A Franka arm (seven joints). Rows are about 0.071 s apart.
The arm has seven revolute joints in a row. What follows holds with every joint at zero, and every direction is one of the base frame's.
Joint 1 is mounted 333 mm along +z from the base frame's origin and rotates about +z.
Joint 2 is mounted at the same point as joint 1 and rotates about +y.
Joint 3 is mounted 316 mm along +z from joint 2 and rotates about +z.
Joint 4 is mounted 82.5 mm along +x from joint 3 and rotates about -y.
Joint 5 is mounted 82.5 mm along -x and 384 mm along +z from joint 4 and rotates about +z.
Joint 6 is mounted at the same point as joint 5 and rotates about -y.
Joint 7 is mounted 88 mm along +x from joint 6 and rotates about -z.
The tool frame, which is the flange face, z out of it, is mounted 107 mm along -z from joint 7; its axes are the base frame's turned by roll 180, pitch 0 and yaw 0 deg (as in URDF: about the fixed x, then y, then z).
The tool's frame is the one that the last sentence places.
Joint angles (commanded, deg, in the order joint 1, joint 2, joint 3, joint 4, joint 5, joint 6, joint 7), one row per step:
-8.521 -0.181 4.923 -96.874 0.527 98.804 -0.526
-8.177 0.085 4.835 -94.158 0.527 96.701 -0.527
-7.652 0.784 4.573 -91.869 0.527 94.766 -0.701
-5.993 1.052 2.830 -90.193 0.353 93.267 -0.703
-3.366 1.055 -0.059 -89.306 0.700 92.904 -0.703
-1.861 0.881 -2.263 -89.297 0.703 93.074 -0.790
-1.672 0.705 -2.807 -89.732 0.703 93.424 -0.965
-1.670 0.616 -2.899 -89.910 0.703 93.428 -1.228
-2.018 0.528 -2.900 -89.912 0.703 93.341 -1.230
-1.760 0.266 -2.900 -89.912 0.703 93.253 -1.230
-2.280 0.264 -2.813 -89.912 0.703 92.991 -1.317
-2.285 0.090 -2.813 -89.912 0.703 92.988 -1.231
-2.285 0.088 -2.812 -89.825 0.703 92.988 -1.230
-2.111 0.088 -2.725 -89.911 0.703 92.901 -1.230
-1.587 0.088 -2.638 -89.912 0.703 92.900 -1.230
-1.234 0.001 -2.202 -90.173 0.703 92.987 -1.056
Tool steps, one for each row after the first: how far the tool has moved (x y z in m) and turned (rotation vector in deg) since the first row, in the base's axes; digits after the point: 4 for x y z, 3 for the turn. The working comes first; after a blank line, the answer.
Tool pose at each row, in the base's axes (x y z in m, rotation vector in deg; the steps are taken from these numbers as rounded here):
0.5633 -0.0345 0.5828 -179.471 4.923 -3.333
0.5636 -0.0321 0.5996 -179.454 4.488 -3.877
0.5653 -0.0298 0.6088 -179.411 3.780 -3.342
0.5649 -0.0308 0.6178 -179.594 3.880 -3.192
0.5645 -0.0325 0.6245 -179.297 4.291 -4.018
0.5635 -0.0392 0.6266 -179.322 5.248 -4.577
0.5628 -0.0427 0.6253 -179.327 5.536 -4.723
0.5623 -0.0435 0.6247 -179.340 5.267 -4.593
0.5614 -0.0469 0.6254 -179.328 5.809 -4.595
0.5601 -0.0443 0.6278 -179.322 5.402 -4.865
0.5593 -0.0485 0.6274 -179.315 5.941 -4.462
0.5583 -0.0485 0.6291 -179.302 6.082 -4.729
0.5584 -0.0485 0.6298 -179.303 6.081 -4.869
0.5584 -0.0460 0.6290 -179.307 5.672 -4.596
0.5589 -0.0400 0.6290 -179.319 4.716 -4.588
0.5590 -0.0323 0.6278 -179.314 3.755 -4.443

0.0003 0.0024 0.0168 0.003 -0.349 0.276
0.0020 0.0047 0.0260 0.074 -0.012 0.730
0.0016 0.0037 0.0350 -0.105 0.091 0.666
0.0012 0.0020 0.0417 0.157 -0.446 0.402
0.0002 -0.0047 0.0438 0.094 -0.798 -0.211
-0.0005 -0.0082 0.0425 0.078 -0.890 -0.395
-0.0010 -0.0090 0.0419 0.075 -0.807 -0.223
-0.0019 -0.0124 0.0426 0.077 -0.807 -0.569
-0.0032 -0.0098 0.0450 0.079 -0.981 -0.310
-0.0040 -0.0140 0.0446 0.093 -0.723 -0.653
-0.0050 -0.0140 0.0463 0.091 -0.893 -0.744
-0.0049 -0.0140 0.0470 0.084 -0.982 -0.744
-0.0049 -0.0115 0.0462 0.101 -0.809 -0.482
-0.0044 -0.0055 0.0462 0.105 -0.807 0.129
-0.0043 0.0022 0.0450 0.128 -0.718 0.743

